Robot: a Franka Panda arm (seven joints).
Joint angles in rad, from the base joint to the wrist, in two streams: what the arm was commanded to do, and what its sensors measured. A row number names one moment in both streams.
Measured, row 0:
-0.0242 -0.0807 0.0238 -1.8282 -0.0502 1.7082 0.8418
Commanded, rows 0 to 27:
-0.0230 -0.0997 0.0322 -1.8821 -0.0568 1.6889 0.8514
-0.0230 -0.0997 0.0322 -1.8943 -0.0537 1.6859 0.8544
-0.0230 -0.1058 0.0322 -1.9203 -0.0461 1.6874 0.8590
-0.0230 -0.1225 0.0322 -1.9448 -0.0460 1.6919 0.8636
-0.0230 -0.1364 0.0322 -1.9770 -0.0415 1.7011 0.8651
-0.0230 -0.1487 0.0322 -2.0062 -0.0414 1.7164 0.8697
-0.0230 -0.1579 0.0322 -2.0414 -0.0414 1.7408 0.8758
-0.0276 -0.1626 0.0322 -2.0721 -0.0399 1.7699 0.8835
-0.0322 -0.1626 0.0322 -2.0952 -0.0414 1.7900 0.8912
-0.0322 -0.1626 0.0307 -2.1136 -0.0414 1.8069 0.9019
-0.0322 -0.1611 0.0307 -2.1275 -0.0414 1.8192 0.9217
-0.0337 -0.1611 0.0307 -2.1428 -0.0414 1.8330 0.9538
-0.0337 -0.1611 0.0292 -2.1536 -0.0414 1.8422 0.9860
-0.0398 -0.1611 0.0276 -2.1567 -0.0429 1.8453 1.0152
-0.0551 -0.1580 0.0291 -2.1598 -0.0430 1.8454 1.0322
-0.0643 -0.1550 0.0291 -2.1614 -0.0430 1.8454 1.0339
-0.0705 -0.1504 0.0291 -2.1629 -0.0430 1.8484 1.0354
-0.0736 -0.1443 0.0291 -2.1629 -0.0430 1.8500 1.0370
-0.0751 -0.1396 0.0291 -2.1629 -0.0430 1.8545 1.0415
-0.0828 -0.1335 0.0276 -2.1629 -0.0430 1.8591 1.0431
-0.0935 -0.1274 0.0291 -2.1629 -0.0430 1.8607 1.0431
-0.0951 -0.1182 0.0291 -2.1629 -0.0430 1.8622 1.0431
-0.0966 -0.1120 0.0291 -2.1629 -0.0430 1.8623 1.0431
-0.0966 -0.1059 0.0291 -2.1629 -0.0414 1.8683 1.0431
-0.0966 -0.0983 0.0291 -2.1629 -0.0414 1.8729 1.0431
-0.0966 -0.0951 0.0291 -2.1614 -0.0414 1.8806 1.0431
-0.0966 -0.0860 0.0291 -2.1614 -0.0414 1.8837 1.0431
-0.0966 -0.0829 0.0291 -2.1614 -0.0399 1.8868 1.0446
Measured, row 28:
-0.0898 -0.0939 0.0210 -2.1577 -0.0496 1.8658 1.0198
